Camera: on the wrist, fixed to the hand. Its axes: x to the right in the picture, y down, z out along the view.
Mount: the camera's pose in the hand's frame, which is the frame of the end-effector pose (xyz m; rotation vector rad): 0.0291 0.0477 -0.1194 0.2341 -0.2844 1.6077
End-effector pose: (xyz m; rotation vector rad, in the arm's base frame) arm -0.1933 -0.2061 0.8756 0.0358 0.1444 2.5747
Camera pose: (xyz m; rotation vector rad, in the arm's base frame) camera -0.2499 -0.2421 0.7621 -0.4802 -0.2227 -2.0439
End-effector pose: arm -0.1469 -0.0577 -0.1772 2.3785 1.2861 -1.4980
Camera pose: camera -0.0234 -0.0182 -0.1537 1.9846 -0.8394 -1.1774
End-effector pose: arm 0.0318 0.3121 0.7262 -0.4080 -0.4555 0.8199
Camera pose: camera 0.0843 0.3436 0.6095 -0.3920 -0.2060 2.4849
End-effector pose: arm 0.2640 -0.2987 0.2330 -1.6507 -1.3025 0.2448
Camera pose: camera 0.3850 -0.3386 0.2670 -2.1126 0.1917 1.5175
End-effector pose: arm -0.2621 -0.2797 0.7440 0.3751 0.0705 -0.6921
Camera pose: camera -0.2023 -0.2207 0.6424 0.4253 -0.5459 0.8523
